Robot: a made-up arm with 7 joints.
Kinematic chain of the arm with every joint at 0, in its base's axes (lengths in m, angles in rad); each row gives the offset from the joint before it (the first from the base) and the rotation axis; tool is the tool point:
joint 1: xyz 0 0 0 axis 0 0.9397 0.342
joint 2: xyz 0 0 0 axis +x
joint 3: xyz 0 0 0 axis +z
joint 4: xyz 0.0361 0 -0.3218 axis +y
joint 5: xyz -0.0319 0 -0.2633 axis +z
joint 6: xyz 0 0 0 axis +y
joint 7: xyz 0 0 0 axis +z
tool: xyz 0 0 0
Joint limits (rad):
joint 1: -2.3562..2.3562
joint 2: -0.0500..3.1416
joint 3: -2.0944..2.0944
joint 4: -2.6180..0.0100
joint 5: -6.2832..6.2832
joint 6: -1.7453..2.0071
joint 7: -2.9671..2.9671
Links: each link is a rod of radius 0.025 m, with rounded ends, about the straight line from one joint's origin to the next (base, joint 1, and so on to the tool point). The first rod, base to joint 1, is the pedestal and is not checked.
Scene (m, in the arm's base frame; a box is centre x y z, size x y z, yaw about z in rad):
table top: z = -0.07
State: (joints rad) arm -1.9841 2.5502 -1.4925 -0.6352 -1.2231 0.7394 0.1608
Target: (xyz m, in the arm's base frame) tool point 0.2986 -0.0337 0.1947
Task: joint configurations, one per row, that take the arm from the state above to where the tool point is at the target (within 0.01 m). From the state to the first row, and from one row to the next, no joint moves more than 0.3 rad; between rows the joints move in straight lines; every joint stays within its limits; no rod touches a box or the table.
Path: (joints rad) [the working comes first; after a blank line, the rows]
Joints at the target: -2.0713 1.3494 -1.4736 -2.0802 -1.2231 0.7394 0.1608
Straight joint move there: clear.

1: -2.0015 2.3100 -1.4887 -0.9242 -1.2231 0.7394 0.1608
2: -2.0190 2.0699 -1.4849 -1.2132 -1.2231 0.7394 0.1608
3: -2.0364 1.8297 -1.4811 -1.5022 -1.2231 0.7394 0.1608
4: -2.0539 1.5896 -1.4774 -1.7912 -1.2231 0.7394 0.1608
5: -2.0713 1.3494 -1.4736 -2.0802 -1.2231 0.7394 0.1608

